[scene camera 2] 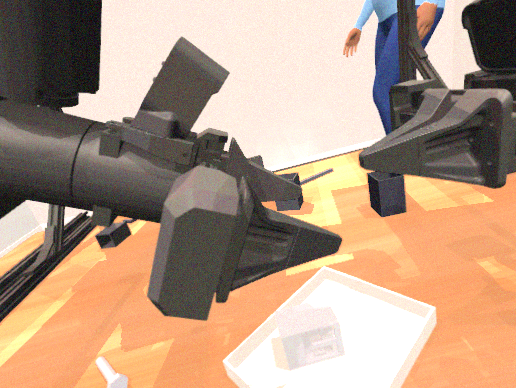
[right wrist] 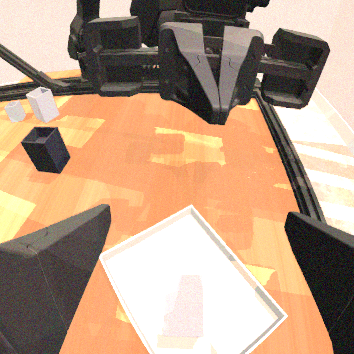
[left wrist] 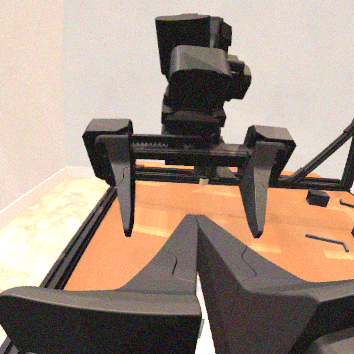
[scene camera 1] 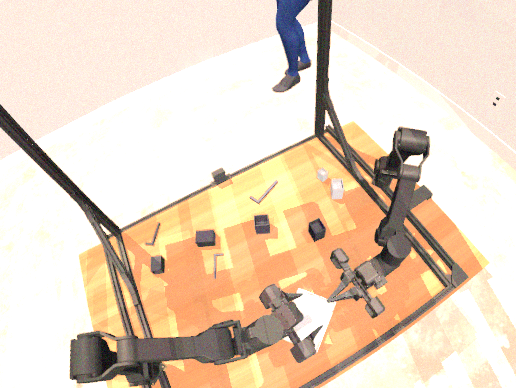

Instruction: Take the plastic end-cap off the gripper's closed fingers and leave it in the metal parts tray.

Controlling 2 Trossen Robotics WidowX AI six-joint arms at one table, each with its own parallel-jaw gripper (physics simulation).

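Frame: origin at the left arm's base, x ahead, y left, z up, level; metres.
Where they show: left gripper, fingertip midpoint: (scene camera 2: 360, 161) (right wrist: 218, 117) (left wrist: 193, 222) (scene camera 1: 327, 301); right gripper, fingertip midpoint: (scene camera 2: 316, 213) (right wrist: 200, 217) (left wrist: 194, 236) (scene camera 1: 312, 309); left arm's base, origin of the base link: (scene camera 1: 381, 181); right arm's base, origin of the base link: (left wrist: 203, 173) (scene camera 1: 150, 370).
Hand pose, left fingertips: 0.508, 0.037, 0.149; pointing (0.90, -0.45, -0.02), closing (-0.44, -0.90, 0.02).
Note:
Things, the pixels of their top centre, and the offset from my left fingertips, as dx, dy, dz.
- pale parts tray, middle of its top: (right wrist: 187, 289) (scene camera 2: 328, 333) (scene camera 1: 307, 319) +0.036, -0.026, -0.150
- white bolt-like piece, middle of its top: (scene camera 2: 103, 362) +0.210, -0.156, -0.148
The white, boxy end-cap (scene camera 2: 310, 337) (right wrist: 187, 305) lies in the pale parts tray (scene camera 2: 385, 320) (right wrist: 145, 272), inside its walls; the tray (scene camera 1: 324, 312) also shows in scene camera 1, partly hidden by my right arm. My right gripper (scene camera 1: 311, 312) (scene camera 2: 320, 217) (left wrist: 194, 236) (right wrist: 200, 217) is wide open above the tray, its fingers empty and apart from the end-cap. My left gripper (scene camera 1: 330, 300) (scene camera 2: 362, 160) (left wrist: 193, 222) (right wrist: 218, 117) is shut, with bare fingertips, facing the right gripper above the table.
Dark open boxes (scene camera 1: 261, 224) (scene camera 1: 317, 229) and L-shaped keys (scene camera 1: 258, 201) (scene camera 1: 216, 267) lie farther back. Two white pieces (scene camera 1: 322, 174) (scene camera 1: 337, 189) stand near the frame on the right. A white bolt-like piece (scene camera 2: 116, 378) lies left of the tray. A person (scene camera 1: 290, 37) stands beyond the table.

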